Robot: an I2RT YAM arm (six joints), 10 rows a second.
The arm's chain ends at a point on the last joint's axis. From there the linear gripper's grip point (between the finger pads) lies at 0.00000 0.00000 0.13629 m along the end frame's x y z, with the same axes.
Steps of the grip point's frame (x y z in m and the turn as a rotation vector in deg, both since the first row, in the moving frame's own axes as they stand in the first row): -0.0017, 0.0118, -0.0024, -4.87, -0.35, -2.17; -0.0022, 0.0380, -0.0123, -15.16, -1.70, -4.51; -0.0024, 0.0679, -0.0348, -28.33, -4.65, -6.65; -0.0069, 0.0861, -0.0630, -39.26, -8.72, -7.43; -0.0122, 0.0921, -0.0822, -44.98, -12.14, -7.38; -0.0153, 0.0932, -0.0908, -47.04, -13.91, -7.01; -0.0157, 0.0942, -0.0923, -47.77, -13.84, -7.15; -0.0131, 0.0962, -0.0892, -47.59, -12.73, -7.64; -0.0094, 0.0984, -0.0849, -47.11, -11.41, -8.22; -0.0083, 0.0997, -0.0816, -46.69, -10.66, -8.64; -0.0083, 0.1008, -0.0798, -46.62, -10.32, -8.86; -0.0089, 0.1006, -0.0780, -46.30, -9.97, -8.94
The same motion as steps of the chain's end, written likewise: -0.0011, 0.0002, -0.0019, -4.87, -0.35, -2.17; 0.0004, 0.0022, -0.0075, -15.16, -1.70, -4.51; 0.0044, 0.0028, -0.0181, -28.33, -4.65, -6.65; 0.0063, -0.0008, -0.0308, -39.26, -8.72, -7.43; 0.0070, -0.0050, -0.0396, -44.98, -12.14, -7.38; 0.0074, -0.0072, -0.0439, -47.04, -13.91, -7.01; 0.0065, -0.0073, -0.0442, -47.77, -13.84, -7.15; 0.0064, -0.0051, -0.0419, -47.59, -12.73, -7.64; 0.0070, -0.0022, -0.0390, -47.11, -11.41, -8.22; 0.0062, -0.0003, -0.0368, -46.69, -10.66, -8.64; 0.0053, 0.0009, -0.0352, -46.62, -10.32, -8.86; 0.0040, 0.0013, -0.0341, -46.30, -9.97, -8.94
